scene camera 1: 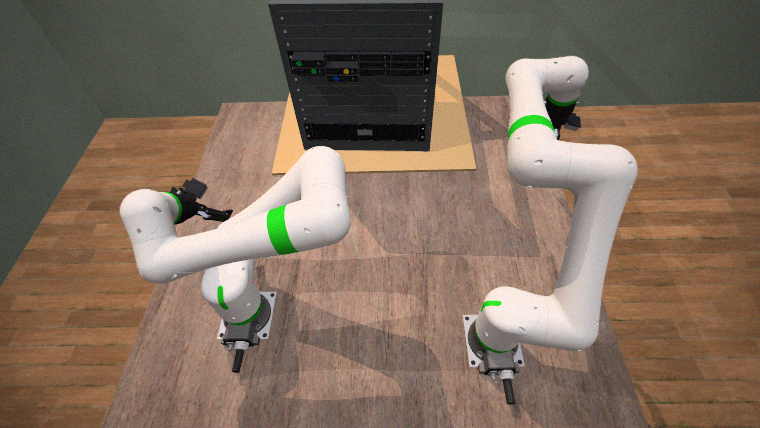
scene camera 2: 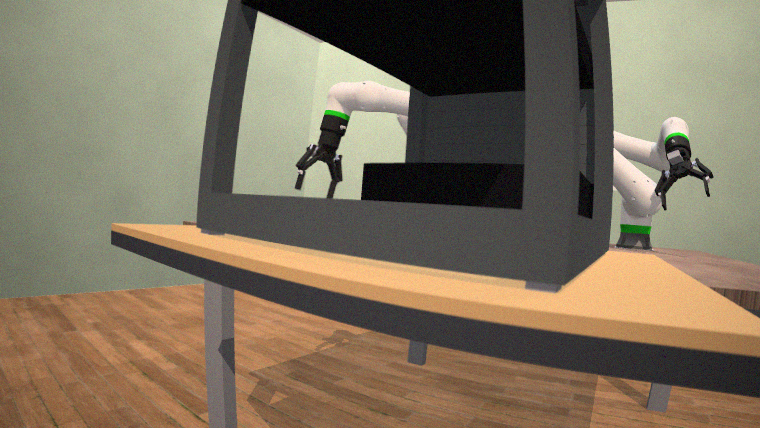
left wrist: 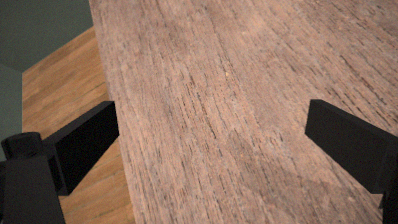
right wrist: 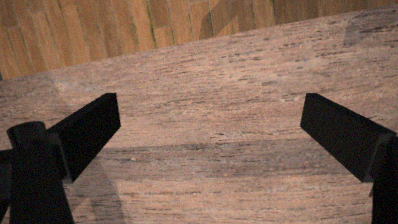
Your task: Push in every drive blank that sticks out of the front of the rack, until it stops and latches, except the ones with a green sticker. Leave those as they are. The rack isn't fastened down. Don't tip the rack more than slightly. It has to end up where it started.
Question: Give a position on a light wooden board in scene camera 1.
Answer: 450, 148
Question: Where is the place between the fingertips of my right gripper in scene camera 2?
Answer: At 313, 194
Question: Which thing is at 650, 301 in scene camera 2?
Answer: A light wooden board.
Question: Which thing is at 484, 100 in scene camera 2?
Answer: A dark rack.
